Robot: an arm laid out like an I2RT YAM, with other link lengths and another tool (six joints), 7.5 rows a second.
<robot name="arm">
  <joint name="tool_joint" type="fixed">
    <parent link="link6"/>
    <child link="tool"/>
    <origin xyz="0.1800 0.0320 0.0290" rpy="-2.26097 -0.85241 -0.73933"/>
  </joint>
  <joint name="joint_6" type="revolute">
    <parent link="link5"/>
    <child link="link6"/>
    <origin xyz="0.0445 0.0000 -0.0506"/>
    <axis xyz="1 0 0"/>
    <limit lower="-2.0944" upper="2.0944"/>
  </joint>
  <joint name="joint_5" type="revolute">
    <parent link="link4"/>
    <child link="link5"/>
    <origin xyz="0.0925 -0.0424 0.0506"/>
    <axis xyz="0 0 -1"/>
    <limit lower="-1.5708" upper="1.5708"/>
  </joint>
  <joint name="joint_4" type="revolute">
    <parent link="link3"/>
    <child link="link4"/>
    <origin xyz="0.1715 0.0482 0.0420"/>
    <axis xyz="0 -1 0"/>
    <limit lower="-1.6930" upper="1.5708"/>
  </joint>
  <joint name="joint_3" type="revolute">
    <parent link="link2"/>
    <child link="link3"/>
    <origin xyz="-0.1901 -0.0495 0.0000"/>
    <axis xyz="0 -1 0"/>
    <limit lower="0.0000" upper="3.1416"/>
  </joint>
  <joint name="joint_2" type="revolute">
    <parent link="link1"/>
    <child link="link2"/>
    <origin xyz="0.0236 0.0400 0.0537"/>
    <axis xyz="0 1 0"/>
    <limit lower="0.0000" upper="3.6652"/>
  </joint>
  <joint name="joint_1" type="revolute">
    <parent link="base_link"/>
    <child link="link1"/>
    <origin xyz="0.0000 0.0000 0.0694"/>
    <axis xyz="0 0 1"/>
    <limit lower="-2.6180" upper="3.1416"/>
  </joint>
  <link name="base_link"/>
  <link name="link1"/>
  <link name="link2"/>
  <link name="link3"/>
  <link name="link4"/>
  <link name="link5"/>
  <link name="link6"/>
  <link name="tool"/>
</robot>
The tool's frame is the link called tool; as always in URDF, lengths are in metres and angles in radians.
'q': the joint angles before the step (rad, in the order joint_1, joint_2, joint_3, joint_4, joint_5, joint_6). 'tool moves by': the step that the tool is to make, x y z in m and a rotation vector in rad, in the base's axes. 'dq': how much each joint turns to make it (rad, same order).
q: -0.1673, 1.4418, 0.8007, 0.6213, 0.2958, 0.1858
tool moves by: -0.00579, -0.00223, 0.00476, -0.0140, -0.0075, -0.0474
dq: 0.0277, -0.0182, -0.0105, 0.0060, 0.0752, -0.0124
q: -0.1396, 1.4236, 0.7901, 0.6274, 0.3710, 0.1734
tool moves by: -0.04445, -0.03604, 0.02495, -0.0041, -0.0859, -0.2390
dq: 0.0352, -0.0889, -0.0720, 0.0718, 0.2742, -0.0047
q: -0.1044, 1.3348, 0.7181, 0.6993, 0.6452, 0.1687
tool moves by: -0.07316, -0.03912, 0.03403, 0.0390, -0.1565, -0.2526
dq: 0.0001, -0.1501, -0.0783, 0.0644, 0.2579, 0.0230
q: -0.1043, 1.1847, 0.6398, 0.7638, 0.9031, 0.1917
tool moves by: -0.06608, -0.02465, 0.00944, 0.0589, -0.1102, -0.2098
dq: -0.0001, -0.1169, -0.0522, 0.0169, 0.2206, 0.0261
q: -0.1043, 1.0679, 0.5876, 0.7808, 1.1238, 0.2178
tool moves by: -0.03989, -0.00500, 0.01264, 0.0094, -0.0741, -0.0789
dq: -0.0031, -0.1120, -0.0415, 0.0246, 0.0771, -0.0244
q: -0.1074, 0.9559, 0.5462, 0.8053, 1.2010, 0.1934
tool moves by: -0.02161, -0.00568, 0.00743, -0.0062, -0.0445, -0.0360
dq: -0.0321, -0.0600, -0.0244, 0.0150, 0.0033, -0.0061
